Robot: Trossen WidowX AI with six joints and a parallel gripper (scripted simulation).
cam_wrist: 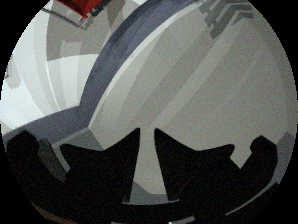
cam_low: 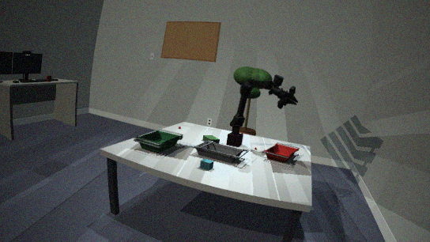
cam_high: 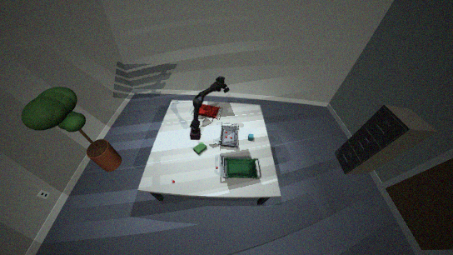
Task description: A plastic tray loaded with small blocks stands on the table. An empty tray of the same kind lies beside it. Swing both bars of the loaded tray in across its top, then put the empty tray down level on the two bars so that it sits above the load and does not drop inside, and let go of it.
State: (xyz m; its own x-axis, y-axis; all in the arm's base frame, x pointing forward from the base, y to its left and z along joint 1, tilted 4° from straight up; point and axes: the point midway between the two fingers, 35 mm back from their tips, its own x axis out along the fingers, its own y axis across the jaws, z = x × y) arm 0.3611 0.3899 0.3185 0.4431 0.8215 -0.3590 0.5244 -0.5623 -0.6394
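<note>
Right now my gripper tip is 380 mm above the red tray, 200 mm past it and 20 mm to the left of it. From my gripper tip the other things lie so: teal block (490 mm to the right, 410 mm below, 260 mm ahead); then green block (580 mm to the right, 410 mm below, 320 mm behind).
</note>
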